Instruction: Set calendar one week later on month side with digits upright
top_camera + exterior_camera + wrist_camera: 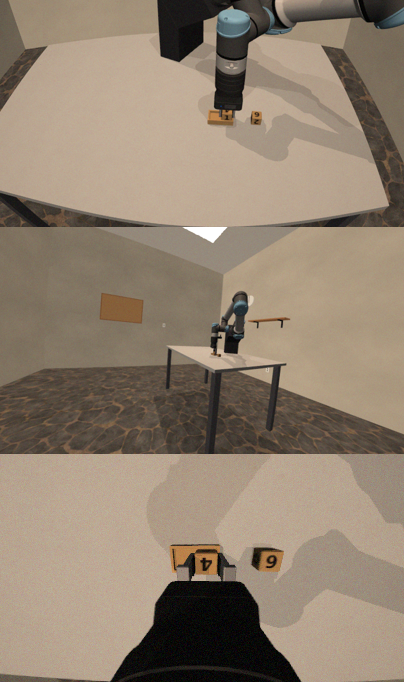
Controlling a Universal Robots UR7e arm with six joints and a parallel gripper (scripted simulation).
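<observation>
My gripper is now 2 cm to the left of the orange tray and 3 cm above it. Round my hand: cube: 2 cm behind, 9 cm to the left, 2 cm below.
</observation>
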